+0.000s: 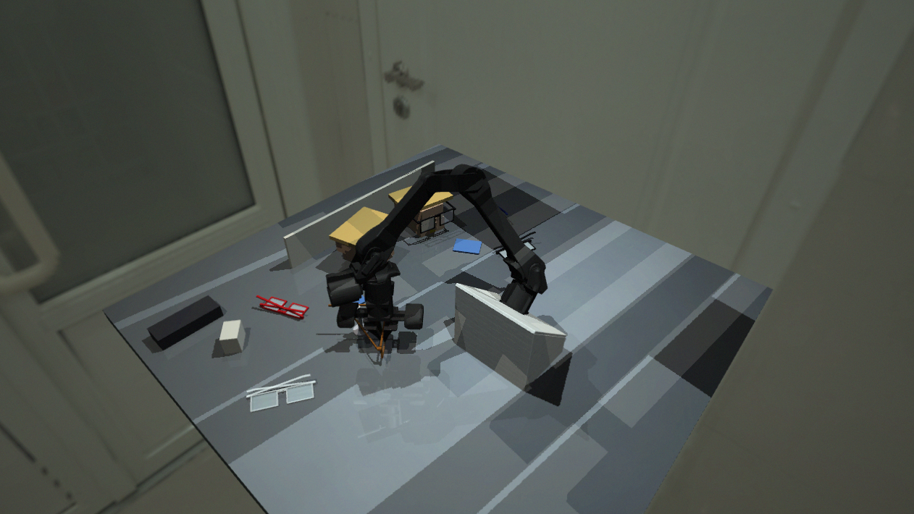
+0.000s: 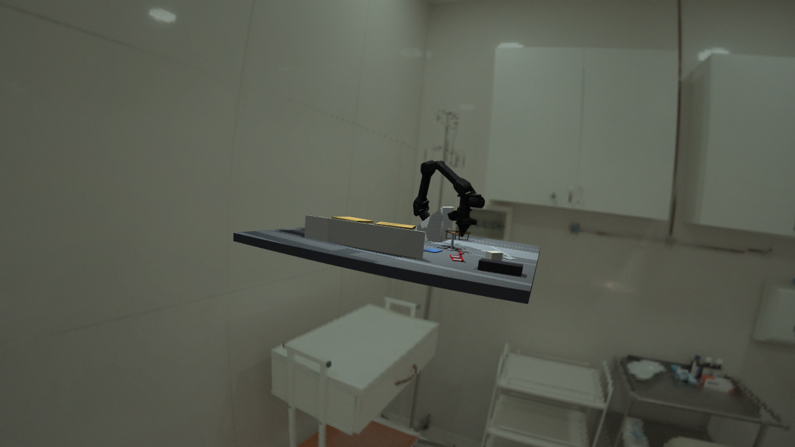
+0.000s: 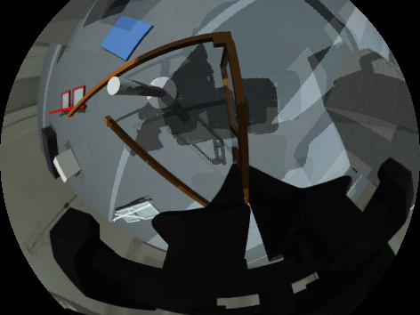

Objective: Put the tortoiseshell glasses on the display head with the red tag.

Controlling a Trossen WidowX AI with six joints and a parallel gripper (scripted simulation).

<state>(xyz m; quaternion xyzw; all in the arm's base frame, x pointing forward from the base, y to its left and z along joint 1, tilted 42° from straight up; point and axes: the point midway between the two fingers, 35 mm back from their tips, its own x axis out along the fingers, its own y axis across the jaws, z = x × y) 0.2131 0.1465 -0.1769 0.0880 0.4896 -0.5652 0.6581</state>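
The round-based stand is 10 cm ahead of my gripper tip, 4 cm below it and 3 cm to the right of it. Also, from my gripper tip: black box 47 cm ahead, 21 cm to the left, 4 cm below; beige block 33 cm ahead, 18 cm to the left, 3 cm below.
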